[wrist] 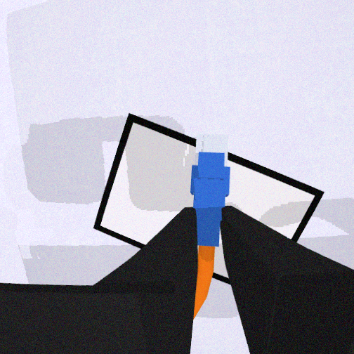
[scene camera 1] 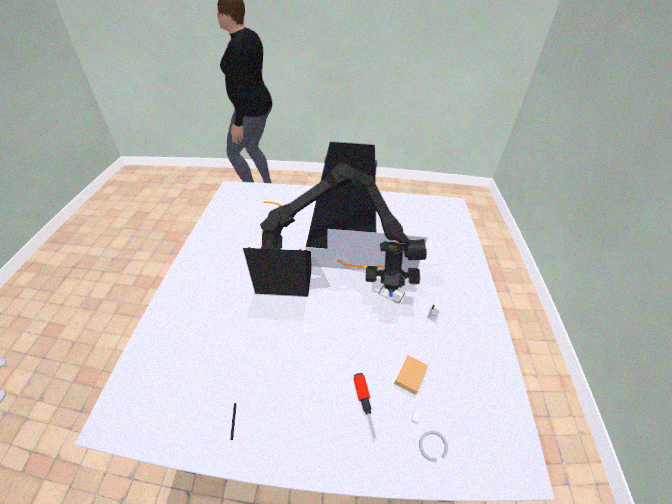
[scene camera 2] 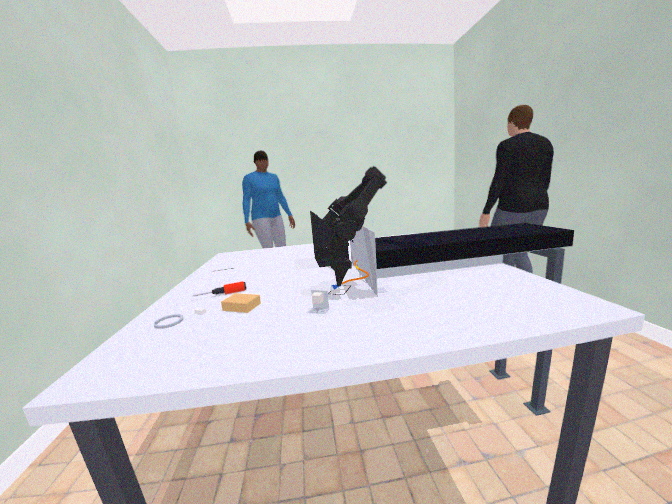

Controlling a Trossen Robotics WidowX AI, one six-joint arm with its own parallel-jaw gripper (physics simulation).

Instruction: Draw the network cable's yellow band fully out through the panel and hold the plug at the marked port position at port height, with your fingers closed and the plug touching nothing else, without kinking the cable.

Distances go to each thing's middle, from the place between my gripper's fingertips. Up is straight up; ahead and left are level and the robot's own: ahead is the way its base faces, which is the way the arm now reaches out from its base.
Now: hand 1 cm above the black-outlined white rectangle [wrist: 152, 184]. From my hand the other things lie so: orange-tan block [scene camera 1: 410, 376] (32 cm to the right); then blue plug [wrist: 209, 185] (1 cm to the right).
